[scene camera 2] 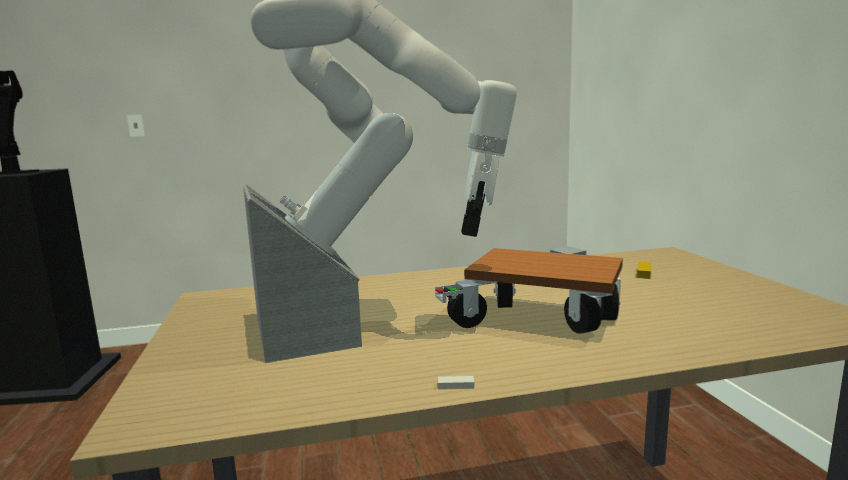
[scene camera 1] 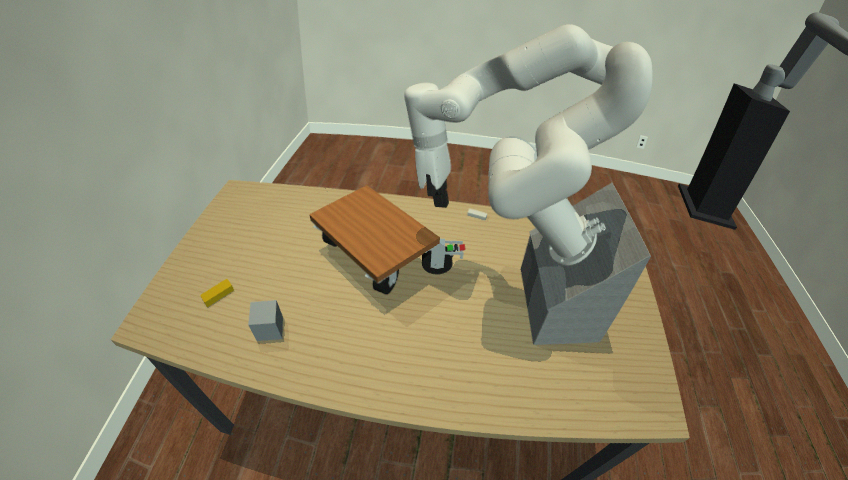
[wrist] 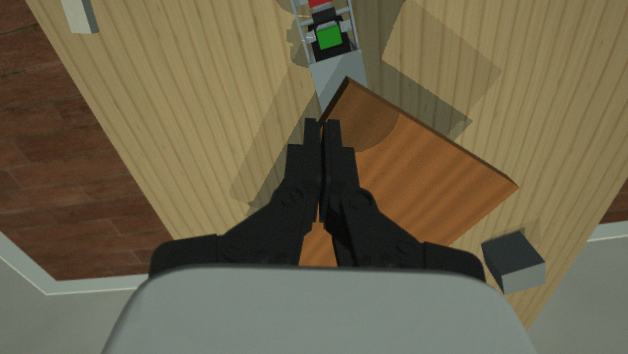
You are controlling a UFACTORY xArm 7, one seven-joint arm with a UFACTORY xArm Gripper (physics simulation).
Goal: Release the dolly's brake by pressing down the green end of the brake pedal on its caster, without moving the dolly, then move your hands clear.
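Observation:
The dolly, an orange-brown wooden board point(scene camera 1: 368, 228) point(scene camera 2: 547, 266) point(wrist: 425, 175) on black-wheeled casters, stands upright on the table. The braked caster point(scene camera 1: 437, 261) point(scene camera 2: 467, 309) is at the board's corner towards the robot base. Its pedal has a green end point(scene camera 1: 449, 248) point(scene camera 2: 452, 289) point(wrist: 329, 37) close to the board and a red end point(scene camera 1: 461, 246) point(scene camera 2: 439, 291) point(wrist: 319, 2) farther out. My gripper point(scene camera 1: 440, 205) point(scene camera 2: 469, 233) point(wrist: 319, 142) is shut and empty, in the air above that corner, apart from pedal and board. The pedal's exact tilt is too small to tell.
A grey block point(scene camera 1: 266, 321) point(scene camera 2: 568, 251) point(wrist: 515, 252) and a yellow block point(scene camera 1: 217, 292) point(scene camera 2: 643, 270) lie beyond the dolly. A small white block point(scene camera 1: 477, 214) point(scene camera 2: 455, 382) point(wrist: 80, 17) lies near a table edge. The grey robot pedestal point(scene camera 1: 583, 309) point(scene camera 2: 303, 297) stands on the table.

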